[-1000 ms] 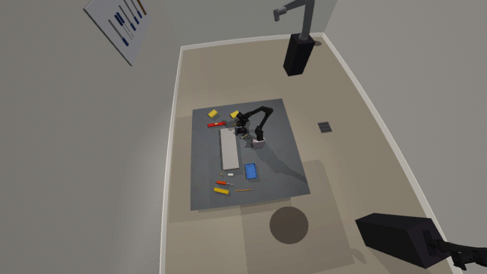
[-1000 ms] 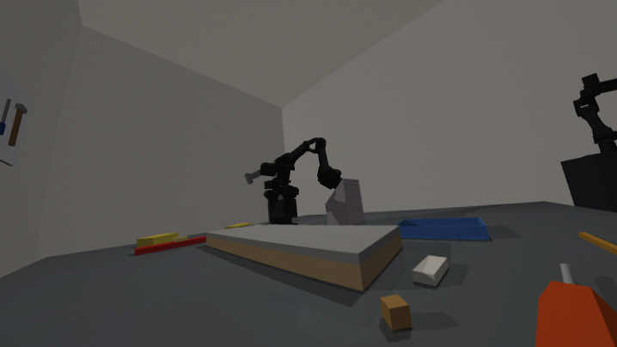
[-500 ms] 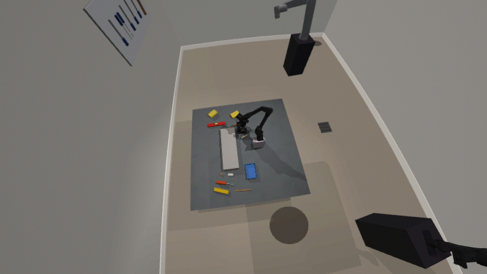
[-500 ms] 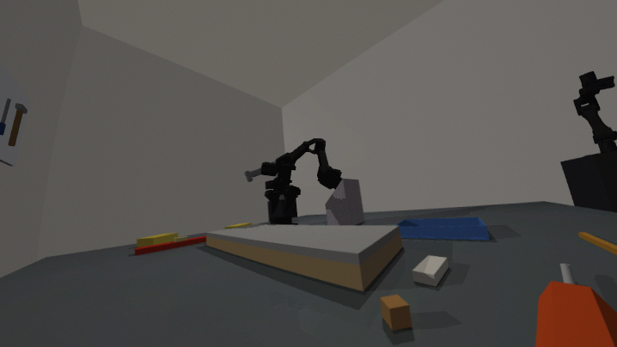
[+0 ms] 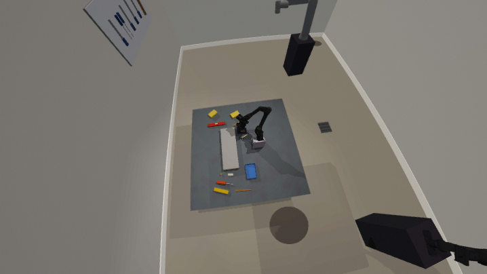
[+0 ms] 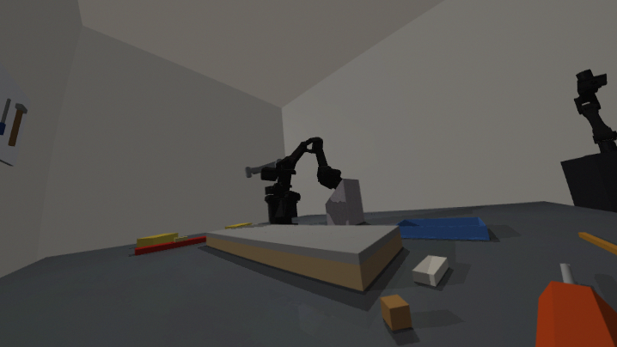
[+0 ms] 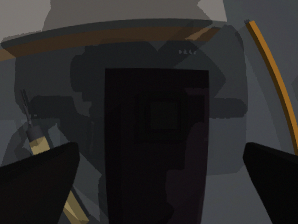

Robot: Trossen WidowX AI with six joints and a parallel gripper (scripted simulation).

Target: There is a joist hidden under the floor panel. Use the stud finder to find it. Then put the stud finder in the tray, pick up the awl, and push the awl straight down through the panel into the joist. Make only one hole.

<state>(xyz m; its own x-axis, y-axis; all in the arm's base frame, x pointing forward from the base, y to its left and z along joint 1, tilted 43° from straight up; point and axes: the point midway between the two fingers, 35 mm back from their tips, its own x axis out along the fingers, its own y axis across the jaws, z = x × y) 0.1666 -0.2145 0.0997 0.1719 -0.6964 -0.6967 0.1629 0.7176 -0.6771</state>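
My gripper tip is 1 cm above the black stud finder. Also, from my gripper tip: awl: 10 cm to the left, 5 cm below, 1 cm ahead; square light: 2 cm ahead, 1 cm above; red level: 29 cm ahead, 17 cm to the right, 4 cm below.
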